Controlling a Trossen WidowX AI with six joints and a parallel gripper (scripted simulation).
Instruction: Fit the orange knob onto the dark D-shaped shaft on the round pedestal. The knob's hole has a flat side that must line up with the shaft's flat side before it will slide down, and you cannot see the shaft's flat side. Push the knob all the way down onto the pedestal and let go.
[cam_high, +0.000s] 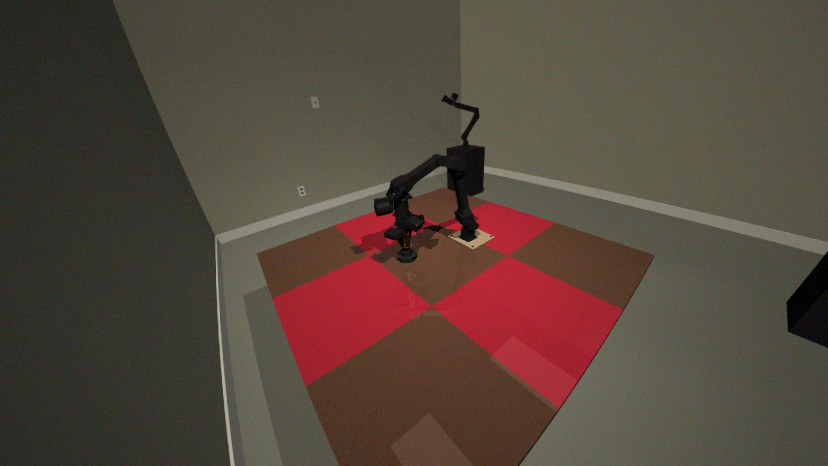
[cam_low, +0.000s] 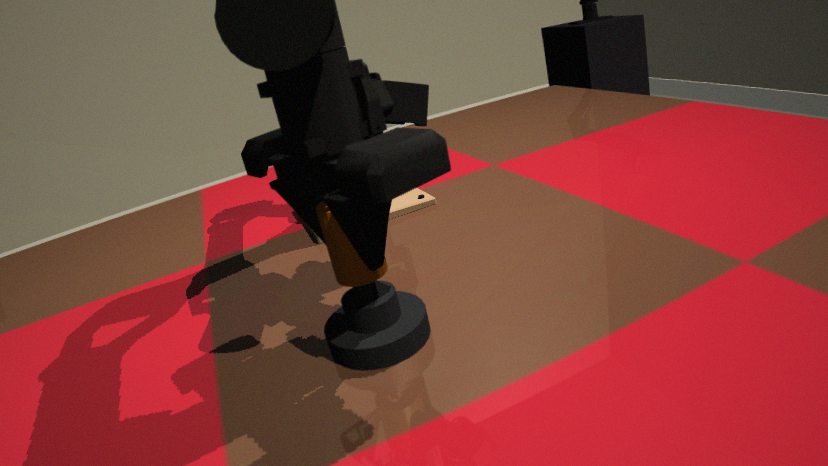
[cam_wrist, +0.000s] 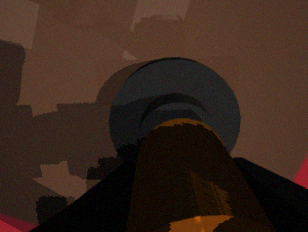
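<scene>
Now: gripper tip 20 mm below the orange knob. From my gripper tip the other things lie so: dark round pedestal: 40 mm below.
</scene>
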